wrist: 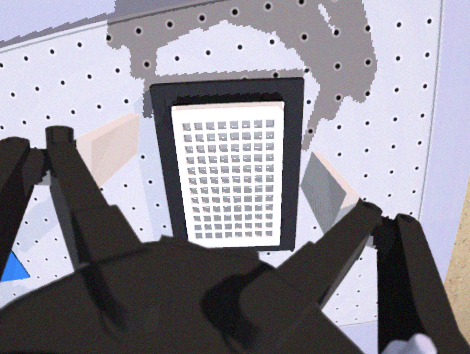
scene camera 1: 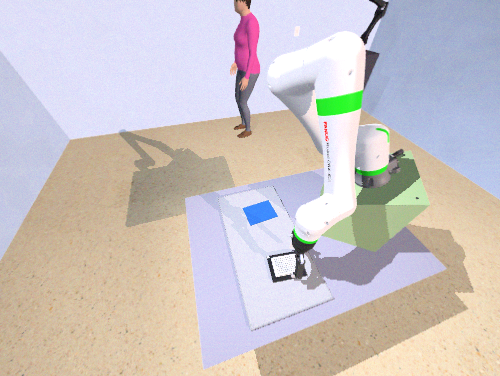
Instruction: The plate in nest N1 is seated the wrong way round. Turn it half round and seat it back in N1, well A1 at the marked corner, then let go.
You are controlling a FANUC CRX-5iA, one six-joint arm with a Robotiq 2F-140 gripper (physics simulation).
In view: the gripper [wrist: 223, 151], a white well plate [wrist: 230, 155] and a black nest [wrist: 234, 90].
